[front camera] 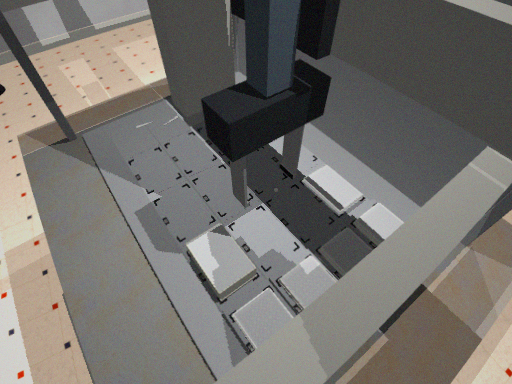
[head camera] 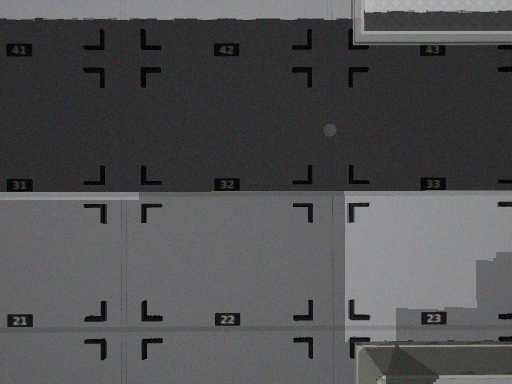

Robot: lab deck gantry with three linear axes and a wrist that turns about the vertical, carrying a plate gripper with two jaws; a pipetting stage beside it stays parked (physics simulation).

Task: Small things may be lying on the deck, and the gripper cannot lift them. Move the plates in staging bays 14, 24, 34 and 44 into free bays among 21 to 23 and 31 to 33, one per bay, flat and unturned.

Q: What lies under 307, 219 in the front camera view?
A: A bay 33.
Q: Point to a bay 23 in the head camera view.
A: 403, 255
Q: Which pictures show my gripper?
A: The front camera view only.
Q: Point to a bay 23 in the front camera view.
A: At 271, 245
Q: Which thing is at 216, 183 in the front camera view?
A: A bay 22.
